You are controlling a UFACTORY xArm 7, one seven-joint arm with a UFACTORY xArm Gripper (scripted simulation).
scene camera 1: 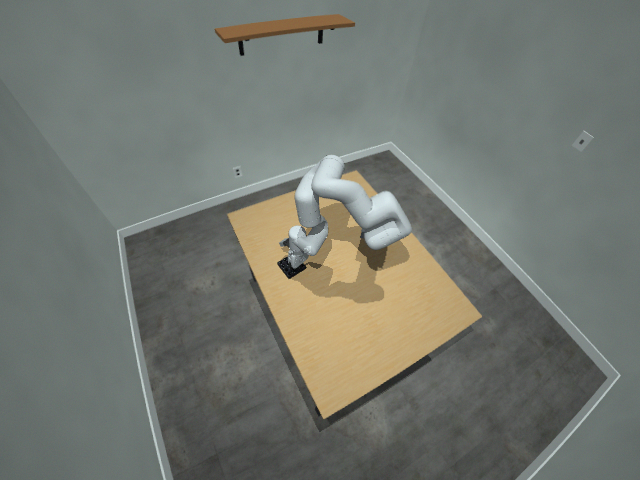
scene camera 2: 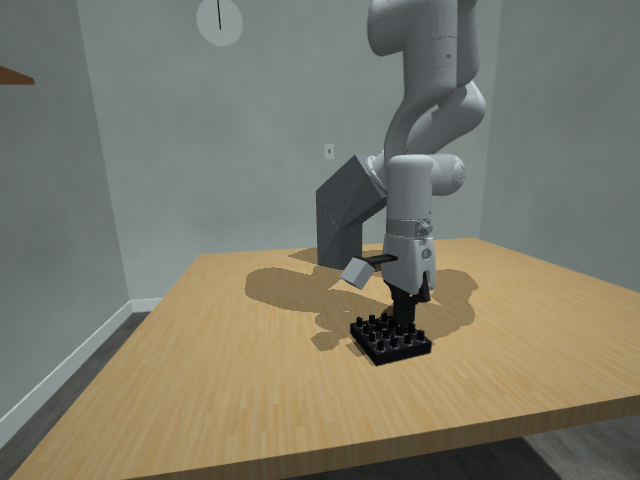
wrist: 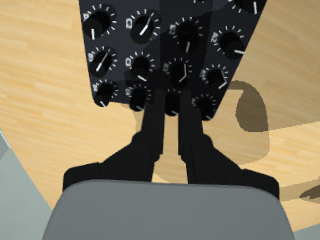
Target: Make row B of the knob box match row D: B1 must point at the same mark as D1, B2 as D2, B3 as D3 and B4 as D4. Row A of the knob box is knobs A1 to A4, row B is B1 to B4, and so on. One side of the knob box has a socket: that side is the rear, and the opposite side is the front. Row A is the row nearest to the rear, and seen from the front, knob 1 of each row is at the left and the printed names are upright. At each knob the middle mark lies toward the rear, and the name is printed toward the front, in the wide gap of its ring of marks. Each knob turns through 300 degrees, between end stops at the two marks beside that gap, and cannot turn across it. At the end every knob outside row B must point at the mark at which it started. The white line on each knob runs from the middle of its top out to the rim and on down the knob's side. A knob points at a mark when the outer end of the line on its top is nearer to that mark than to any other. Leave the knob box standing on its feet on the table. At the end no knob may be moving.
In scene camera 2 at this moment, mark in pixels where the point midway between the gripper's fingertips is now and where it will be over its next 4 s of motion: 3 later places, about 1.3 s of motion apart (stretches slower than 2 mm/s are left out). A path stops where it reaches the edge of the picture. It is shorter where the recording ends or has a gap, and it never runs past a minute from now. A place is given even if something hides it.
My gripper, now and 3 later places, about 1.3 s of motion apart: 403, 321; 404, 303; 404, 298; 405, 295
